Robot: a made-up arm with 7 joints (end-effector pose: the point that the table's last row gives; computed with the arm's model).
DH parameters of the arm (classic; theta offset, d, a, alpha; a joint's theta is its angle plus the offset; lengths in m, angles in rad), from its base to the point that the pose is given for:
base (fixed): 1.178 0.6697 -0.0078 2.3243
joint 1: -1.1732 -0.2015 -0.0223 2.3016
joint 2: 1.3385 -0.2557 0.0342 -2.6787
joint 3: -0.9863 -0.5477 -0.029 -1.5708
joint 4: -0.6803 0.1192 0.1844 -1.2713
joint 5: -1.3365 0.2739 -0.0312 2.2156
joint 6: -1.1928 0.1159 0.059 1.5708
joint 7: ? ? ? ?
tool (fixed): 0.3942 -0.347 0 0
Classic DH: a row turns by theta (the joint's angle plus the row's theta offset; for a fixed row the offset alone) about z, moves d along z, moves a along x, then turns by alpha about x.
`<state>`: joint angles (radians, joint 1 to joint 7).
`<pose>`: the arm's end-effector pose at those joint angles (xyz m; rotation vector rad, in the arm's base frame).
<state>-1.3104 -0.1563 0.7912 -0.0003 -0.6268 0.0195 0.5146</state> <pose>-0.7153 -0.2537 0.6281 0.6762 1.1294 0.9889</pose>
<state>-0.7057 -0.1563 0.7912 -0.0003 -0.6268 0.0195 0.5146</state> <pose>-0.7240 0.1020 0.4745 1.0826 0.6056 0.9017</pose>
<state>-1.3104 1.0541 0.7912 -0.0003 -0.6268 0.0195 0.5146</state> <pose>-0.0185 -0.6111 0.6692 -0.4873 1.1611 1.6985</pose>
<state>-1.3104 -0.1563 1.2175 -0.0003 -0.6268 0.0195 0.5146</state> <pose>-0.7816 -0.0830 0.6874 1.1299 1.0509 0.8620</pose>
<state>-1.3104 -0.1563 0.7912 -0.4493 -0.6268 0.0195 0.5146</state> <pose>-0.6890 -0.2726 0.6129 0.7702 1.2369 1.4317</pose>
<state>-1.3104 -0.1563 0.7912 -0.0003 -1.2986 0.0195 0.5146</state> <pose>-0.7186 -0.2114 0.8674 1.2760 1.5054 0.8444</pose>
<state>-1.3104 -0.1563 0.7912 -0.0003 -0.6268 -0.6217 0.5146</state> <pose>-0.5066 -0.1493 0.5488 0.6391 0.4723 0.8772</pose>
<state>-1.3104 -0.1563 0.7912 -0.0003 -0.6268 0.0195 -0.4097</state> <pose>-0.7029 -0.3589 0.6017 0.0969 1.2516 0.1951</pose>
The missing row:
joint 7: -0.3942 0 0.1224 0
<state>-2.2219 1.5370 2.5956 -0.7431 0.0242 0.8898 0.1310</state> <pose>0.0989 -0.5894 1.0345 0.4259 -2.4294 -1.5718</pose>
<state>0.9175 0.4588 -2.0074 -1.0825 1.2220 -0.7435 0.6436</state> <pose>-0.0428 -0.0552 0.6421 -1.6599 0.3319 1.9994</pose>
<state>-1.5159 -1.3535 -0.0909 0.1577 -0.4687 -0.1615 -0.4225</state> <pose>-0.7708 -0.1332 0.8625 -0.2252 1.1504 -0.4944</pose>
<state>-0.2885 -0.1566 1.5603 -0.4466 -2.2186 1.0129 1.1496</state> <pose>-0.5787 -0.1184 0.3081 -0.7159 0.0000 -1.3474</pose>
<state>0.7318 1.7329 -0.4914 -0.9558 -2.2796 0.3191 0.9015</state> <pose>-0.5164 0.1228 0.8186 1.1144 1.5566 -0.0898</pose>
